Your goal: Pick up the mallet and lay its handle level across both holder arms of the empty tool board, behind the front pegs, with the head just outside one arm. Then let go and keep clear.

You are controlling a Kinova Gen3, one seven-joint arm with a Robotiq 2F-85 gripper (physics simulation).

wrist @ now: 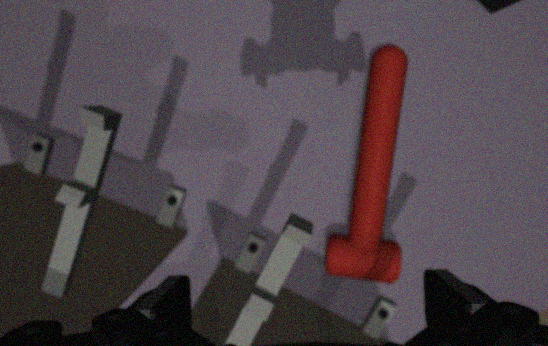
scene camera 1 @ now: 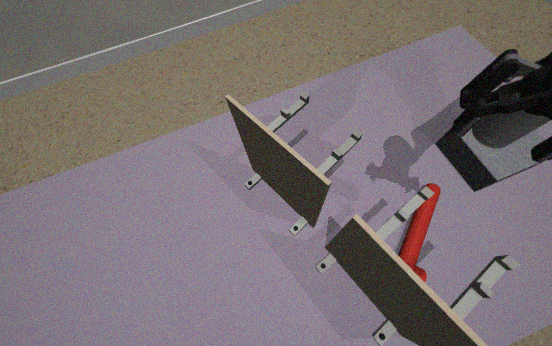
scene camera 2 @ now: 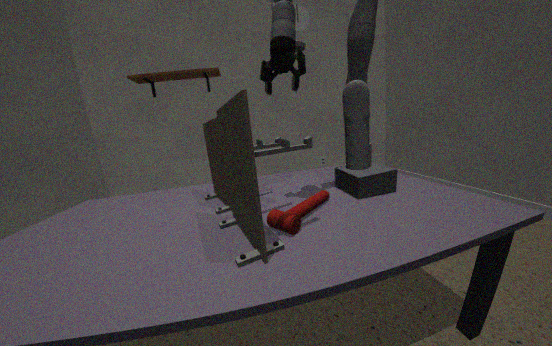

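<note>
The red mallet (scene camera 1: 421,225) (scene camera 2: 306,206) (wrist: 377,150) lies on the table, its handle pointing toward the robot base. The near board (scene camera 1: 400,285) (scene camera 2: 237,175) partly hides its head in scene camera 1. A second upright board (scene camera 1: 280,160) (wrist: 125,245) stands beside it. Each board has two raised pale holder arms with upright pegs. The near board's arms (scene camera 1: 412,203) (scene camera 1: 492,275) and the other board's arms (scene camera 1: 296,106) (scene camera 1: 346,145) hold no tool. My gripper (scene camera 1: 495,141) (scene camera 2: 282,91) (wrist: 305,298) is open and empty, high above the table and the mallet.
The arm's base block (scene camera 1: 475,165) (scene camera 2: 365,182) stands on the table (scene camera 1: 150,240) (scene camera 2: 150,280) beyond the mallet's handle end. Pale feet (scene camera 1: 297,227) (scene camera 2: 247,257) stick out under the boards. A wooden shelf (scene camera 2: 175,75) hangs on the back wall.
</note>
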